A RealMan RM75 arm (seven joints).
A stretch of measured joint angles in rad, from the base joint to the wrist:
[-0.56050, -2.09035, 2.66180, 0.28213, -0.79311, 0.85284, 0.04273]
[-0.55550, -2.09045, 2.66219, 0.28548, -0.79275, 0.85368, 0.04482]
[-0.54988, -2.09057, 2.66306, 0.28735, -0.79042, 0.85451, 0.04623]
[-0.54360, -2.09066, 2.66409, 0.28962, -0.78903, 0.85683, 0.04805]
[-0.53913, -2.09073, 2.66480, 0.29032, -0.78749, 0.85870, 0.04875]
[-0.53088, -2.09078, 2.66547, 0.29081, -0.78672, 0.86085, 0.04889]
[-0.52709, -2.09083, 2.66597, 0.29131, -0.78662, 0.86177, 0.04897]
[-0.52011, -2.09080, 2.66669, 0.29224, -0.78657, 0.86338, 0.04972]
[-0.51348, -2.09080, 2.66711, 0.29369, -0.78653, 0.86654, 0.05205]
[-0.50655, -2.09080, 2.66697, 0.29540, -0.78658, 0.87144, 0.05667]
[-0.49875, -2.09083, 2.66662, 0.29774, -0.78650, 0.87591, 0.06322]
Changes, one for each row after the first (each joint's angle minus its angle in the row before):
[0.00500, -0.00010, 0.00039, 0.00335, 0.00036, 0.00084, 0.00209]
[0.00562, -0.00012, 0.00087, 0.00187, 0.00233, 0.00083, 0.00141]
[0.00628, -0.00009, 0.00103, 0.00227, 0.00139, 0.00232, 0.00182]
[0.00447, -0.00007, 0.00071, 0.00070, 0.00154, 0.00187, 0.00070]
[0.00825, -0.00005, 0.00067, 0.00049, 0.00077, 0.00215, 0.00014]
[0.00379, -0.00005, 0.00050, 0.00050, 0.00010, 0.00092, 0.00008]
[0.00698, 0.00003, 0.00072, 0.00093, 0.00005, 0.00161, 0.00075]
[0.00663, 0.00000, 0.00042, 0.00145, 0.00004, 0.00316, 0.00233]
[0.00693, 0.00000, -0.00014, 0.00171, -0.00005, 0.00490, 0.00462]
[0.00780, -0.00003, -0.00035, 0.00234, 0.00008, 0.00447, 0.00655]

